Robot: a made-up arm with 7 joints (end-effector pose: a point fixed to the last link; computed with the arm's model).
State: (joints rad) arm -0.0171 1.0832 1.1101 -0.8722 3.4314 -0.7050 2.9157
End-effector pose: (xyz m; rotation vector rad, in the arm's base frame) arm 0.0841 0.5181 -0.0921 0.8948 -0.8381 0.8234
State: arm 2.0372 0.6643 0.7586 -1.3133 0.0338 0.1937 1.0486
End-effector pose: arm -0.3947 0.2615 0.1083 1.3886 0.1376 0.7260
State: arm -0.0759 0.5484 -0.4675 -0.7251 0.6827 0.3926 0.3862
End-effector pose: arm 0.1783 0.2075 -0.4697 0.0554 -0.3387 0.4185
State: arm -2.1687 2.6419 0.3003 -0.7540 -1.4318 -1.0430 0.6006
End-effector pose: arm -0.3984 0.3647 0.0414 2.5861 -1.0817 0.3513
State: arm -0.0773 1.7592 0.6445 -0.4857 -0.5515 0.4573 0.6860
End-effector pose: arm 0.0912 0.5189 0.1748 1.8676 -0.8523 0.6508
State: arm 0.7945 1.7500 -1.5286 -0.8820 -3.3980 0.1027 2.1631
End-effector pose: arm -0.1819 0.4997 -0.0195 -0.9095 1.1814 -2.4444
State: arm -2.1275 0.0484 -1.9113 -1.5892 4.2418 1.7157 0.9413
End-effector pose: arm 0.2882 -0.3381 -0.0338 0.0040 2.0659 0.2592
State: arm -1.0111 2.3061 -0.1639 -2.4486 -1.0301 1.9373 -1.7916
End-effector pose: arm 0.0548 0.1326 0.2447 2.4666 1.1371 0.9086
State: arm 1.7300 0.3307 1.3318 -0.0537 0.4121 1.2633 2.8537
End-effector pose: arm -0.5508 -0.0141 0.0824 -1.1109 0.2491 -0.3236
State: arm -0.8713 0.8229 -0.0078 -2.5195 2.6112 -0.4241 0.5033
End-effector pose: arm 0.2526 0.0788 0.0497 -2.6666 -0.5273 0.0219
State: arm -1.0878 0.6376 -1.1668 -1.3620 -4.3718 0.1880 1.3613
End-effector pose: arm 0.4520 -0.0352 -0.1551 -1.3130 -0.0322 0.8349
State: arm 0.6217 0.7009 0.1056 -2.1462 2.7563 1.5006 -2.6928
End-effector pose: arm 0.0413 0.2165 -0.2653 -0.6493 -2.3603 -1.4149
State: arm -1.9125 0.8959 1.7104 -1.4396 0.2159 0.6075 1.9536
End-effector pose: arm 0.2207 0.3711 0.1813 1.9739 0.4681 -0.5200
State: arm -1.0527 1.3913 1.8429 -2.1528 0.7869 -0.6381 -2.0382
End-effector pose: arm -0.0757 0.3228 0.0902 -1.4955 0.0441 -1.7610
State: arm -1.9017 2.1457 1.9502 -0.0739 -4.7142 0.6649 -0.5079
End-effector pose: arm -0.1400 0.5245 0.1272 1.2918 1.7907 -0.1064
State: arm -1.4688 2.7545 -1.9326 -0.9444 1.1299 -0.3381 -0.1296
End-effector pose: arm -0.2508 0.4478 0.1186 1.6755 -0.8182 0.2264
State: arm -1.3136 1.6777 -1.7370 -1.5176 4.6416 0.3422 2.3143
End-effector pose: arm 0.3028 0.3418 -0.0042 0.7470 -1.3310 -1.1169
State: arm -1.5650 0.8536 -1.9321 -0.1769 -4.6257 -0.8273 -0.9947
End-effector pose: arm 0.5103 0.2207 0.0580 1.7876 -1.7544 -1.0022
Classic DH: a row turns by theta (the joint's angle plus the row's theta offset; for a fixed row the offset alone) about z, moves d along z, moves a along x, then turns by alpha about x. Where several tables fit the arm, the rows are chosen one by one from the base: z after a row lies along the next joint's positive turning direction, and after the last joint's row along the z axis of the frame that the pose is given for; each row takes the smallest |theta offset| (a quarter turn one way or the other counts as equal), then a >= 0, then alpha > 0; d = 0 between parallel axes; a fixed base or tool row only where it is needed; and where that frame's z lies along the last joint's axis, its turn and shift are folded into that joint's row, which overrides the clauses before.
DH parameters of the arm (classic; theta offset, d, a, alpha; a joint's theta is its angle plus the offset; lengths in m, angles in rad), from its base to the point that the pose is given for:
base (fixed): 0 0 0 -1.2217
joint 1: 1.5708 0 0 1.5708
joint 2: 1.2217 0 0 -1.5708
joint 3: -1.5708 -0.3527 0.0396 -1.5708
joint 4: 0 0 -0.0246 1.5708
joint 5: 0 -0.2028 0 -1.5708
joint 6: 0 0 0 1.5708
joint 7: 0 0 0 0

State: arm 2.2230 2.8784 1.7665 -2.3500 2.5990 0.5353 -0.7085
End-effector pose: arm 0.2620 0.0228 -0.1522 -1.5372 -0.0385 -1.0008
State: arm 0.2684 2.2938 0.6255 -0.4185 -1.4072 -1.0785 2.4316
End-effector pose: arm 0.1453 0.3828 0.3776 0.8323 -0.9275 0.1385
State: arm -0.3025 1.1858 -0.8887 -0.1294 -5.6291 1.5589 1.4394
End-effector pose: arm 0.1432 0.4953 -0.2147 1.7509 0.2284 1.7917
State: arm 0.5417 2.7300 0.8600 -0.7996 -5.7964 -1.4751 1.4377
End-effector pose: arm 0.3302 0.1299 0.4051 -0.5202 -1.4662 -1.7645
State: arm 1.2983 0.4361 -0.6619 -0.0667 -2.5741 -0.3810 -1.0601
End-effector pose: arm -0.5295 0.0876 -0.1505 1.8397 0.7069 1.6614
